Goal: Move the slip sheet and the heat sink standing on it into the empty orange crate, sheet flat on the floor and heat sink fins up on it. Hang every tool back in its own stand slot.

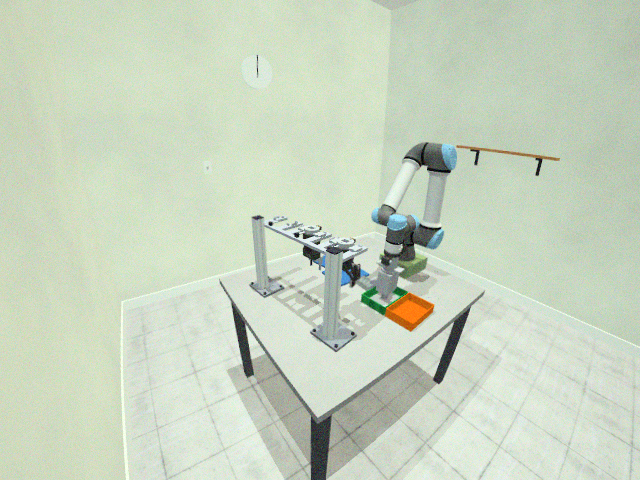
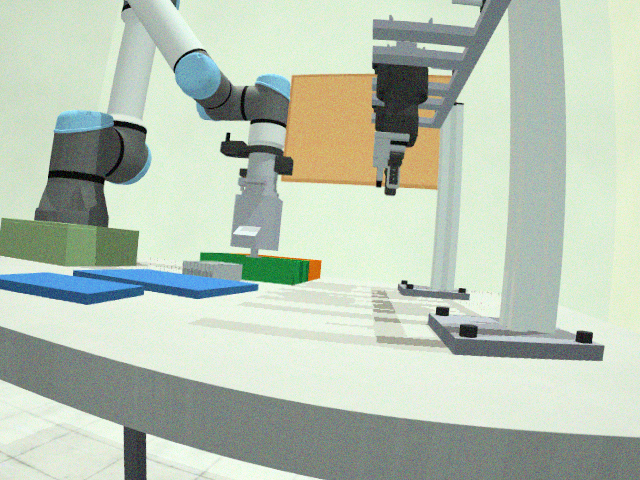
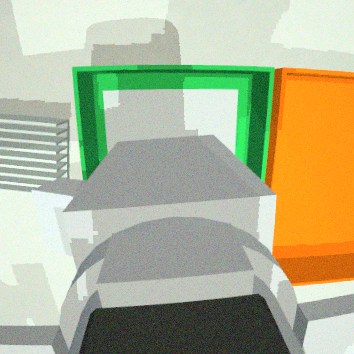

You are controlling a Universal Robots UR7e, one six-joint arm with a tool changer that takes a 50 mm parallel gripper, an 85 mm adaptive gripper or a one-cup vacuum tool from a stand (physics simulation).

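Where they show: hand, tool point: (image 2: 262,178); arm's base, link origin: (image 1: 402,255) (image 2: 71,224).
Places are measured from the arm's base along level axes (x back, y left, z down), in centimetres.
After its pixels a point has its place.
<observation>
The arm carries the one-cup vacuum tool (image 1: 384,299) @(x -36.8, y 13.9, z 6.2 cm) (image 2: 253,253) @(x -35.5, y 12.3, z 2.5 cm), its grey body upright over the green crate (image 1: 373,304) @(x -45.3, y 13.6, z 5.0 cm) (image 2: 273,269) @(x -41.3, y 6.5, z 4.9 cm) (image 3: 267,125) @(x -30.9, y 20.3, z 3.1 cm). The cup reaches down inside the crate walls; its tip and any contact are hidden. The white slip sheet (image 1: 393,299) @(x -32.7, y 16.4, z 6.9 cm) (image 3: 210,110) @(x -30.1, y 16.7, z 6.9 cm) lies flat in the green crate, partly covered by the tool. The grey heat sink (image 2: 211,269) @(x -34.1, y -5.4, z 5.3 cm) (image 3: 32,152) @(x -32.7, y 1.8, z 5.9 cm) stands fins up on the table beside the green crate. The orange crate (image 1: 399,317) @(x -45.8, y 27.6, z 3.8 cm) (image 2: 314,270) @(x -45.7, y 26.1, z 5.3 cm) (image 3: 279,150) @(x -33.8, y 23.0, z 7.1 cm) is empty and adjoins the green crate's other side.
The tool stand (image 1: 333,294) @(x -74.0, y 15.7, z -14.8 cm) (image 2: 535,155) @(x -73.4, y -34.4, z -8.8 cm) holds the adaptive gripper (image 1: 352,272) and the parallel gripper (image 1: 311,253). Two flat blue plates (image 2: 41,285) @(x -30.1, y -38.8, z 6.4 cm) (image 2: 170,283) @(x -35.7, y -22.3, z 6.4 cm) lie near the heat sink. The arm stands on a green block (image 1: 413,265) @(x -4.4, y 10.3, z 1.0 cm) (image 2: 116,248) @(x -9.7, y 2.9, z 3.9 cm).
</observation>
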